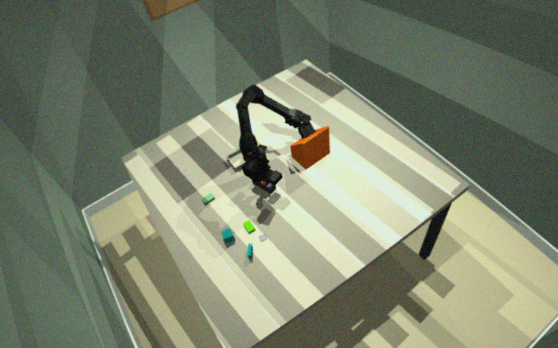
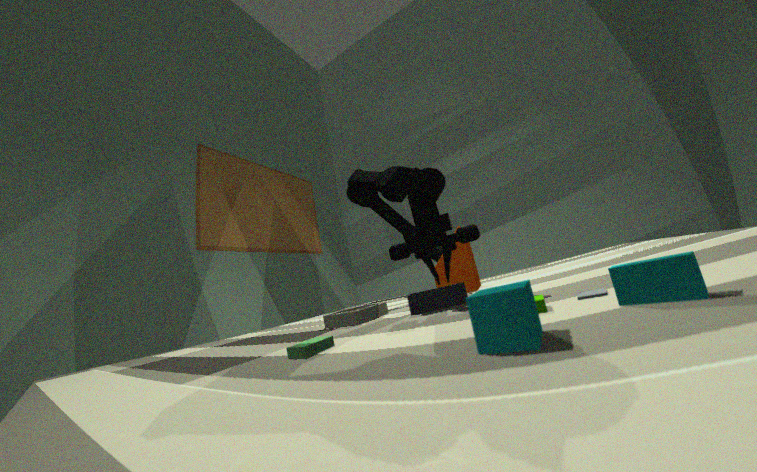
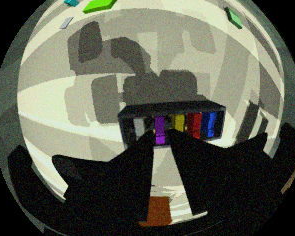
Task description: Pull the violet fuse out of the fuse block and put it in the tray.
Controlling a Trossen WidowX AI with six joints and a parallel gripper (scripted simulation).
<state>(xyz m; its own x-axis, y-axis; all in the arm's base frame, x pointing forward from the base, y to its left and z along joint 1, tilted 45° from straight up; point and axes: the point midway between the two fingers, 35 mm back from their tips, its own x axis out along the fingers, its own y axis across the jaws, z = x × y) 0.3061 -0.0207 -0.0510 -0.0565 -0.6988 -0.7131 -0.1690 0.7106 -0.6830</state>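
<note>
My gripper tip is 2 cm above the violet fuse. The rest, counted from my gripper tip: red fuse (1 cm ahead, 4 cm to the right, 2 cm below); then yellow fuse (2 cm to the right, 2 cm below); then blue fuse (1 cm ahead, 6 cm to the right, 2 cm below).
</note>
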